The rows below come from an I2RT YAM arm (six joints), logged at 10 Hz.
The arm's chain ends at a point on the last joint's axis. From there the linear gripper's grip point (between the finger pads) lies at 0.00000 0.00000 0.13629 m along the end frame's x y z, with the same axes.
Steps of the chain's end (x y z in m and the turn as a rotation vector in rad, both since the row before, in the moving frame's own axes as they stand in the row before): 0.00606 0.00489 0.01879 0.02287 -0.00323 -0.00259; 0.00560 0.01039 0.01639 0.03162 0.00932 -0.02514; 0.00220 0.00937 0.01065 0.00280 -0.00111 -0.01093; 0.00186 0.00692 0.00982 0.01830 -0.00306 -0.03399; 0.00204 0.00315 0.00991 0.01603 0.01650 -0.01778; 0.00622 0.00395 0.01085 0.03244 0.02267 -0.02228
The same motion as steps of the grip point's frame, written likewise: 0.00562 0.00177 0.01875 0.02287 -0.00323 -0.00259; 0.00682 0.00607 0.01632 0.03162 0.00932 -0.02514; 0.00205 0.00899 0.01065 0.00280 -0.00111 -0.01093; 0.00140 0.00443 0.00980 0.01830 -0.00306 -0.03399; 0.00427 0.00095 0.00987 0.01603 0.01650 -0.01778; 0.00926 -0.00050 0.01074 0.03244 0.02267 -0.02228
